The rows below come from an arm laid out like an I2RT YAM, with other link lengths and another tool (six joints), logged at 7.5 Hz.
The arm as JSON. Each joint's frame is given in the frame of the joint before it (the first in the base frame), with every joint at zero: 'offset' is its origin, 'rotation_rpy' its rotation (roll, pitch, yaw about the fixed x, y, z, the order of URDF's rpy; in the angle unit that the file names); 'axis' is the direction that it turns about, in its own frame. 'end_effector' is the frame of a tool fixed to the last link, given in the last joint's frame.
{
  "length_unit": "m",
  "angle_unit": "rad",
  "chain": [
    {
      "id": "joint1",
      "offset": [
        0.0,
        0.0,
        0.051
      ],
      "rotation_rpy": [
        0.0,
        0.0,
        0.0
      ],
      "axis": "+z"
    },
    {
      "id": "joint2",
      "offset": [
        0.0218,
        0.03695,
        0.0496
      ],
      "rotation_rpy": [
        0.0,
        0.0,
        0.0
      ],
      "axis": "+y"
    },
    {
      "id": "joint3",
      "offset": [
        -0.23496,
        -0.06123,
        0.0
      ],
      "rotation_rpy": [
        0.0,
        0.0,
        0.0
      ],
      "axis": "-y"
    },
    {
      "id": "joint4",
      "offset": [
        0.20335,
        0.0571,
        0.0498
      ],
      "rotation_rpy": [
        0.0,
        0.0,
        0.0
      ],
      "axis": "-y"
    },
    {
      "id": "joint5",
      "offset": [
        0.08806,
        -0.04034,
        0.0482
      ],
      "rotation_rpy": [
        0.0,
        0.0,
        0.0
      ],
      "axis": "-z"
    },
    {
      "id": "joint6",
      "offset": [
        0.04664,
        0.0,
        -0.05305
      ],
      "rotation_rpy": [
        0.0,
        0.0,
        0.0
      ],
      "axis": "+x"
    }
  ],
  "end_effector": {
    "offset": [
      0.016,
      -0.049,
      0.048
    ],
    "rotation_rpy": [
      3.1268,
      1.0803,
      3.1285
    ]
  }
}
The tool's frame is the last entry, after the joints.
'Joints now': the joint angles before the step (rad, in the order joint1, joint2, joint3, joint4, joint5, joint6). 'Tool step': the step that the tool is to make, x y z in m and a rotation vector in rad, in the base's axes. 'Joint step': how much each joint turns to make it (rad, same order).
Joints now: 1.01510 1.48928 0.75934 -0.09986 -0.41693 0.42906
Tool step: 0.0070 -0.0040 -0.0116 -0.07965 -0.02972 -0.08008
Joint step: 0.00296 0.05887 0.01089 0.00283 0.10523 0.01957
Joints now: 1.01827 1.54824 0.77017 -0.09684 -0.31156 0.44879
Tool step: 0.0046 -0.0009 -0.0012 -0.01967 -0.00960 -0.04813
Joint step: -0.00125 0.02264 0.01667 0.00149 0.04420 0.02526
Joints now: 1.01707 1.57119 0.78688 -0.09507 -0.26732 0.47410
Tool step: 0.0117 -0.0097 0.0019 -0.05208 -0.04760 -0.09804
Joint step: -0.02265 0.02066 0.02320 -0.01764 0.10040 0.01579
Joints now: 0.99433 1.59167 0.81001 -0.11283 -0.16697 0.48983
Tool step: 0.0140 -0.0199 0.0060 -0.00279 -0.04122 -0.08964
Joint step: -0.06235 -0.02642 -0.01759 0.01221 0.04470 -0.00137
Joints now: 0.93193 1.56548 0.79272 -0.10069 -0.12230 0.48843
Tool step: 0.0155 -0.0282 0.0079 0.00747 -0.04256 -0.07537
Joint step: -0.09676 -0.05109 -0.03398 0.01154 0.00736 -0.03482
